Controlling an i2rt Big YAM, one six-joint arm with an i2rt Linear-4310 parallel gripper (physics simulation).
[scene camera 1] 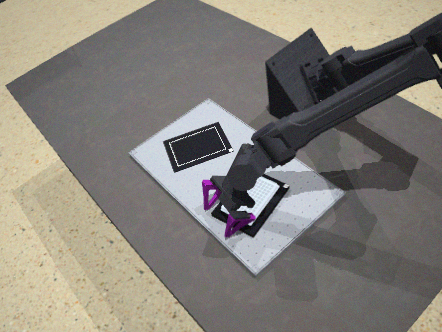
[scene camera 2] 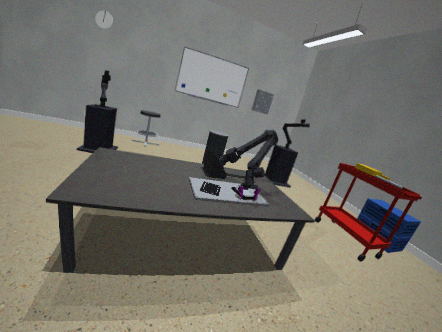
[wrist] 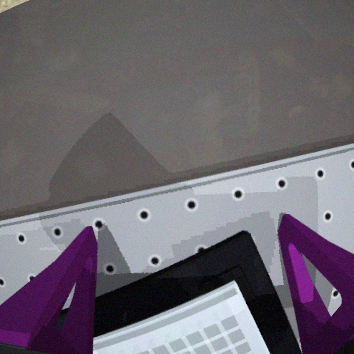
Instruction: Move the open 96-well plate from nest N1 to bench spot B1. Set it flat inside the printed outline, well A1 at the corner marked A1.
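Where they show: gripper, fingertip midpoint: [scene camera 1: 216, 222] [scene camera 2: 248, 199] [wrist: 189, 230]; arm's base, origin of the base link: [scene camera 1: 317, 81] [scene camera 2: 218, 163].
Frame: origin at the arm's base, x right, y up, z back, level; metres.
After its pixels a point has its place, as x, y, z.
The white 96-well plate [scene camera 1: 264, 192] {-0.166, -0.056, -0.329} [scene camera 2: 248, 192] {-0.173, -0.054, -0.384} [wrist: 200, 337] {-0.152, -0.058, -0.410} lies in the black nest N1 [scene camera 1: 269, 209] {-0.205, -0.068, -0.346} [wrist: 245, 250] {-0.126, -0.068, -0.450}, partly hidden by the gripper in scene camera 1 and cut off by the lower edge of the wrist view. My gripper [scene camera 1: 217, 221] {-0.152, -0.071, -0.463} [scene camera 2: 249, 196] {-0.152, -0.071, -0.463} [wrist: 189, 230] {-0.152, -0.071, -0.463} is open and empty; its purple fingers stand wide apart, one on each side of the plate and nest in the wrist view. Bench spot B1 [scene camera 1: 198, 146] {0.089, -0.078, -0.359} [scene camera 2: 210, 188] {0.097, -0.078, -0.367} is a black pad with a white printed outline and a small white mark at one corner. No plate lies on it.
Nest and spot sit on a light perforated board [scene camera 1: 310, 195] {-0.232, -0.080, -0.241} [wrist: 120, 210] {-0.186, -0.079, -0.476} on the dark table [scene camera 1: 100, 100] {0.513, -0.093, -0.491} [scene camera 2: 135, 175] {0.599, -0.092, -0.333}. A dark angled stand [scene camera 1: 292, 75] {0.027, 0.042, -0.069} [scene camera 2: 216, 150] is beside the arm. A red cart [scene camera 2: 350, 226] stands right of the table.
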